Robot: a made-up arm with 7 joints. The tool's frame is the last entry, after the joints.
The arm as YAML. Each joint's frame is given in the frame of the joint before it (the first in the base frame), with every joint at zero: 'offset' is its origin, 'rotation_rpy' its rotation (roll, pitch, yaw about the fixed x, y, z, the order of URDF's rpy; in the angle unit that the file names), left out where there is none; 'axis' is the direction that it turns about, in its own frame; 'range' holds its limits. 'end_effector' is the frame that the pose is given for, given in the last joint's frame.
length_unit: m
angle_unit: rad
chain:
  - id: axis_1
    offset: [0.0, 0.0, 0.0]
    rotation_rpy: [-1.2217, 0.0, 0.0]
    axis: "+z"
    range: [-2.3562, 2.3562]
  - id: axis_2
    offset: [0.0, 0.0, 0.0]
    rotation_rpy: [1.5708, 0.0, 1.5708]
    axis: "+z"
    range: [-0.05, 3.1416]
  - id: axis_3
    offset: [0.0, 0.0, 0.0]
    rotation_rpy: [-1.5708, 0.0, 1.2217]
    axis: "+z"
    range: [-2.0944, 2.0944]
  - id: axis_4
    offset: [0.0, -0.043, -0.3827]
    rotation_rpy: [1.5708, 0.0, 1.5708]
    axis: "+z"
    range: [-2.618, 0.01]
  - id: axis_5
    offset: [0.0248, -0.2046, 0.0]
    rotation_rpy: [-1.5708, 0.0, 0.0]
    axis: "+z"
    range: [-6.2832, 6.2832]
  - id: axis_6
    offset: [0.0, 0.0, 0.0]
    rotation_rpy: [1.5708, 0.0, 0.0]
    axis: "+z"
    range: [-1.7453, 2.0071]
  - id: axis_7
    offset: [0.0, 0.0, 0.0]
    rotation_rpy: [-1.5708, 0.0, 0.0]
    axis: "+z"
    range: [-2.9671, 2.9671]
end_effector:
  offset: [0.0, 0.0, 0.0]
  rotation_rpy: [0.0, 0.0, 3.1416]
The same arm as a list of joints. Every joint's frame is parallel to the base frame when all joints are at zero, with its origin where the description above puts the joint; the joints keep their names.
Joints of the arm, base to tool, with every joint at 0 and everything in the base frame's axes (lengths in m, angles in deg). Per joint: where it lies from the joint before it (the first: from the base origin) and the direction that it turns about. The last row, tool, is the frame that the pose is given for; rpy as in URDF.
axis_1: axis 0 0.9397 0.342 xyz 0 0 0
axis_2: axis 1 0 0 xyz 0 0 0
axis_3: axis 0 0 1 xyz 0 0 0
axis_4: axis 0 1 0 xyz 0.043 0 -0.3827
axis_5: axis 0 0 1 xyz -0.0248 0 -0.2046
axis_6: axis 0 1 0 xyz 0 0 0
axis_7: axis 0 0 1 xyz 0 0 0
tool: xyz 0 0 0 rpy 0 0 0
Joint limits (deg, base to tool): -135..135 -2.86..180 -120..120 -150..0.57 -360..360 -100..115 -170..170

